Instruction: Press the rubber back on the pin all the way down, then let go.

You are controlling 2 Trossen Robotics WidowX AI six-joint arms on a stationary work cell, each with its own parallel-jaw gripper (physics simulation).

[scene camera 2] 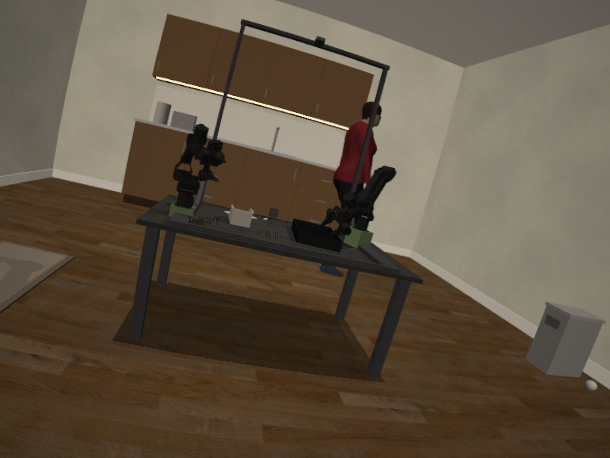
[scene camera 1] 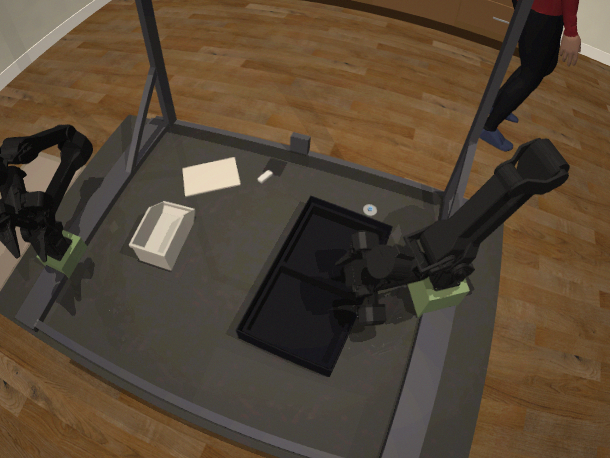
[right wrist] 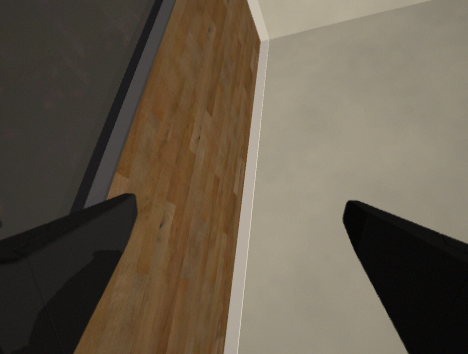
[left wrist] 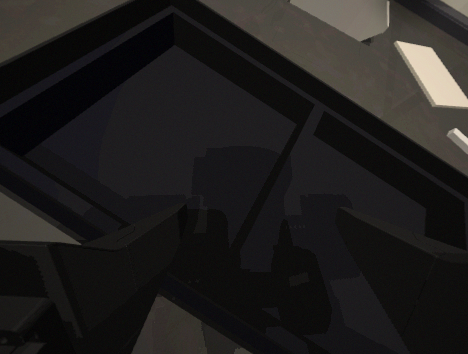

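Pixels of known places: left gripper, fingertip midpoint: (scene camera 2: pixel 324 230) (scene camera 1: pixel 337 286) (left wrist: pixel 260 212); right gripper, fingertip midpoint: (scene camera 2: pixel 221 171) (scene camera 1: pixel 32 259) (right wrist: pixel 242 207); left arm's base at its link origin: (scene camera 2: pixel 360 229) (scene camera 1: pixel 443 275); right arm's base at its link origin: (scene camera 2: pixel 183 206) (scene camera 1: pixel 58 247).
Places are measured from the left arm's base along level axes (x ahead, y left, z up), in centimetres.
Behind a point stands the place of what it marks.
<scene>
A small round white disc with a blue centre (scene camera 1: pixel 370 209) @[z -8.4, x 8.4, y -25.0 cm] lies near the table's back right, just behind the black tray, in scene camera 1. It looks like the pin, but it is too small to tell how the rubber back sits. My left gripper (scene camera 1: pixel 337 286) @[z -3.8, x 22.2, y -3.9 cm] (left wrist: pixel 260 212) @[z -3.8, x 22.2, y -3.9 cm] is open and empty over the two-compartment black tray (scene camera 1: pixel 283 356) @[z -7.8, x 35.8, y 8.3 cm] (left wrist: pixel 245 54) @[z -5.6, x 38.2, y -5.2 cm], in front of the disc and apart from it. My right gripper (scene camera 1: pixel 29 257) @[z 14.4, x 83.5, y -9.1 cm] (right wrist: pixel 242 207) @[z 14.4, x 83.5, y -9.1 cm] is open and empty at the far left of scene camera 1. The disc does not show in either wrist view.
A white open box (scene camera 1: pixel 152 257) @[z -5.2, x 62.3, y -18.1 cm] (scene camera 2: pixel 240 218) @[z -5.8, x 63.1, y -18.5 cm] stands left of the tray. A flat cream block (scene camera 1: pixel 211 176) @[z -8.8, x 47.0, y -43.0 cm] (left wrist: pixel 432 75) @[z -8.8, x 46.6, y -42.5 cm] and a small white piece (scene camera 1: pixel 265 176) @[z -8.5, x 32.7, y -39.9 cm] (left wrist: pixel 459 141) @[z -8.8, x 32.6, y -39.4 cm] lie behind. Frame posts rise at the table's sides. A person (scene camera 1: pixel 540 55) (scene camera 2: pixel 354 155) stands behind the table.
</scene>
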